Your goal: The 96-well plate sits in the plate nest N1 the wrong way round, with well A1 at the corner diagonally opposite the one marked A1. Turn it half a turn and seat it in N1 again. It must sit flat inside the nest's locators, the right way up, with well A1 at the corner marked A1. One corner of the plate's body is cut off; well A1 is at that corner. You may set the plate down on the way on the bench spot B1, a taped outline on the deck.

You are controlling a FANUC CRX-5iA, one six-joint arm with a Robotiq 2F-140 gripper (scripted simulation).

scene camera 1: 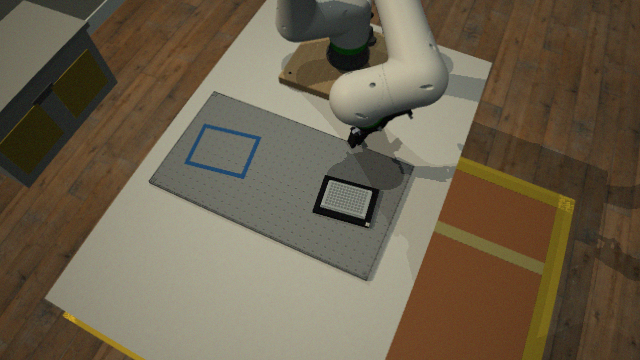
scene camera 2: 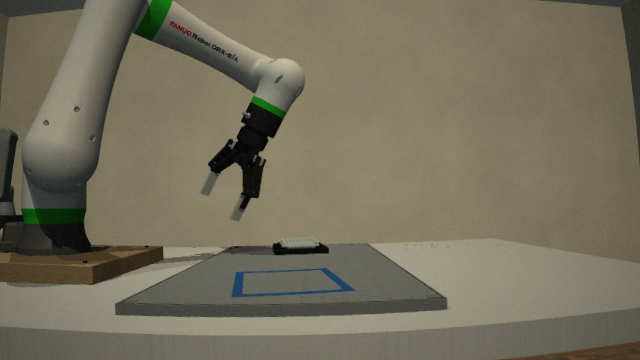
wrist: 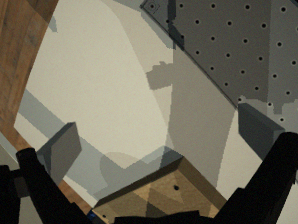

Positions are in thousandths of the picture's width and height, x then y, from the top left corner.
Labels:
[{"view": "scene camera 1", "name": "96-well plate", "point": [537,551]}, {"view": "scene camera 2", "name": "gripper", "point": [341,574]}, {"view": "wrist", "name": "gripper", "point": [529,574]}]

